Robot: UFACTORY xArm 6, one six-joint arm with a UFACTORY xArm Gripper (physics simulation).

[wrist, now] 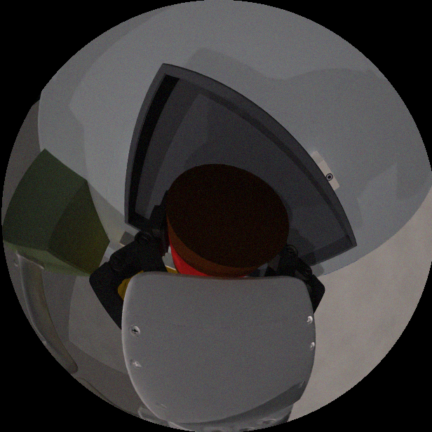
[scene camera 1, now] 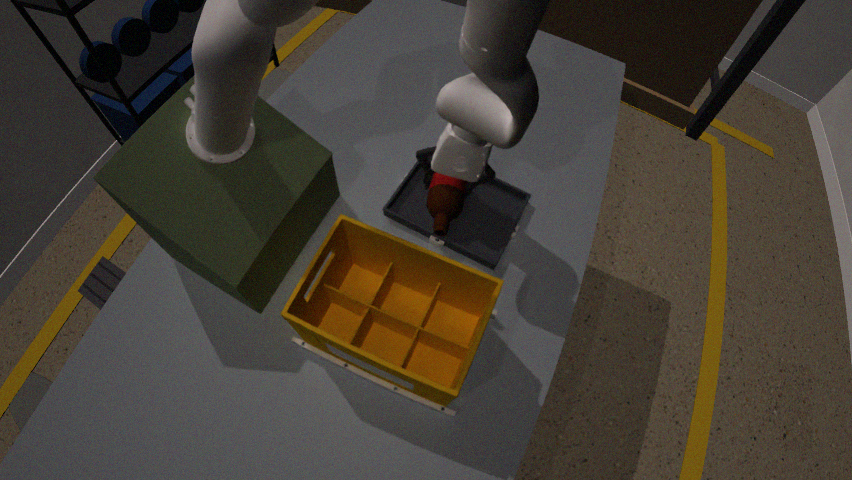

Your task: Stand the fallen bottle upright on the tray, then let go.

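Where they show: arm's base, origin of the base link: [scene camera 1: 220, 133].
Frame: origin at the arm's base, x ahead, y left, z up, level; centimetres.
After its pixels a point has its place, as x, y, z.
Note:
The brown bottle with a red label [scene camera 1: 445, 199] {35.3, 20.5, -15.6} [wrist: 227, 215] is down on the dark grey tray [scene camera 1: 499, 211] {44.0, 29.3, -22.7} [wrist: 225, 127]. In scene camera 1 its neck points toward the crate, near the tray's rim. In the wrist view its round base faces the camera and hides the neck. My gripper [scene camera 1: 456, 177] {32.2, 26.0, -21.3} [wrist: 218, 210] reaches over the base end, with one black finger on each side of the bottle, close against it. It looks shut on the bottle body. The fingertips are partly hidden behind the bottle in the wrist view and by the gripper's body in scene camera 1.
A yellow crate with divided compartments [scene camera 1: 417, 265] {40.0, 4.3, -11.0} stands on the table [scene camera 1: 178, 417] {19.4, -43.1, -23.2} beside the tray, on the neck side. A large green block [scene camera 1: 268, 226] {16.1, -5.8, -8.6} [wrist: 45, 200] under the arm's base stands to the left. A small white bracket [wrist: 325, 170] lies beside the tray.

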